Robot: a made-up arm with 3 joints. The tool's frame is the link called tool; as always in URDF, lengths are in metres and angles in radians.
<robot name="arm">
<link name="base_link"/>
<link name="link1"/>
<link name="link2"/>
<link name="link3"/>
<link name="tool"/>
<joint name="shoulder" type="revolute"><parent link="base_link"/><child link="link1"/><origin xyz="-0.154 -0.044 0.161" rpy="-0.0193 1.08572 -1.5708"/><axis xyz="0 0 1"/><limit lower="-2.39" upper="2.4"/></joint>
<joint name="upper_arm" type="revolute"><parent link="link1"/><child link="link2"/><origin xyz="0.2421 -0.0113 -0.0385" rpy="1.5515 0 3.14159"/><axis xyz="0 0 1"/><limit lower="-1.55" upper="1.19"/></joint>
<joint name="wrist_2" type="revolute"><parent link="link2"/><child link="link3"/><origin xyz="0.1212 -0.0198 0.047" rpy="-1.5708 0 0.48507"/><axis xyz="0 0 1"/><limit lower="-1.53" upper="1.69"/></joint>
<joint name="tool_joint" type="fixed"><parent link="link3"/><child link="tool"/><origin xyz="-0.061 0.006 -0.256" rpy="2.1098 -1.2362 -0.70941"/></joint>
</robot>
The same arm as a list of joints. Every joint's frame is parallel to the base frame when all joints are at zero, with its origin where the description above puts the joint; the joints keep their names.
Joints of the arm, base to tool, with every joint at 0 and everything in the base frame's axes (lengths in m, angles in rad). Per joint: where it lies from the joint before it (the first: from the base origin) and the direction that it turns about. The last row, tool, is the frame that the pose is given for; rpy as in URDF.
shoulder: axis 0.019299 -0.884476 0.466187 offset -0.1540 -0.0440 0.1610
upper_arm: axis 1 0 0 offset -0.0120 -0.0790 -0.2320
wrist_2: axis 0 -1 0 offset 0.0470 0.0740 0.0980
tool: offset -0.0060 0.2560 -0.0610 rpy -1.7695 -0.2518 -1.3481
Joint limits (rad, base to tool): -2.3900..2.4000 -1.5500..1.1900 -1.5300..1.6900

